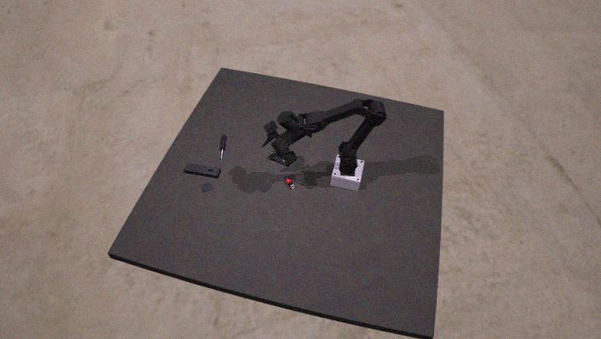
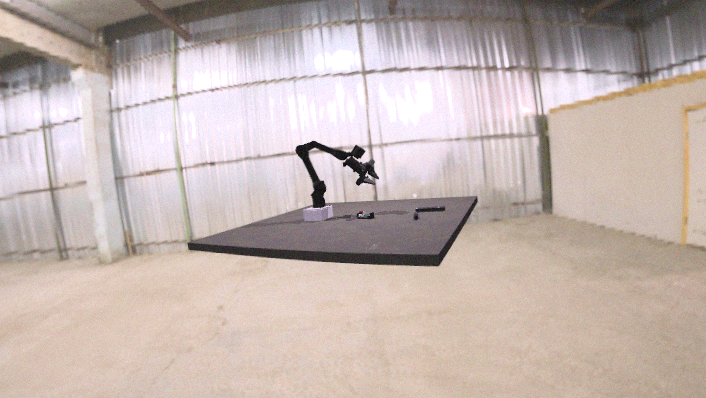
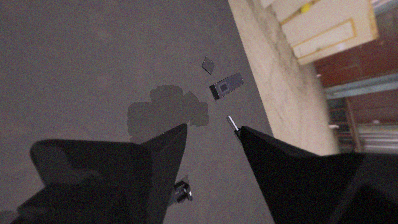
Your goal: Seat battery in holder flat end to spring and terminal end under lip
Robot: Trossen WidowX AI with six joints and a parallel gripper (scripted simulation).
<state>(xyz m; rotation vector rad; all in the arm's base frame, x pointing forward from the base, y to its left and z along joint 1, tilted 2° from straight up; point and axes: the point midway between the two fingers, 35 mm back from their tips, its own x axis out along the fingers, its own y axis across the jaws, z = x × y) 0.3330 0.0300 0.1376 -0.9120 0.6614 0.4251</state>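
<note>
Right now the battery is 110 mm behind my gripper tip, 10 mm to the left of it and 170 mm below it. Also, from my gripper tip: screwdriver 220 mm ahead, 170 mm to the right, 170 mm below; then dark piece 260 mm ahead, 60 mm to the left, 180 mm below.
</note>
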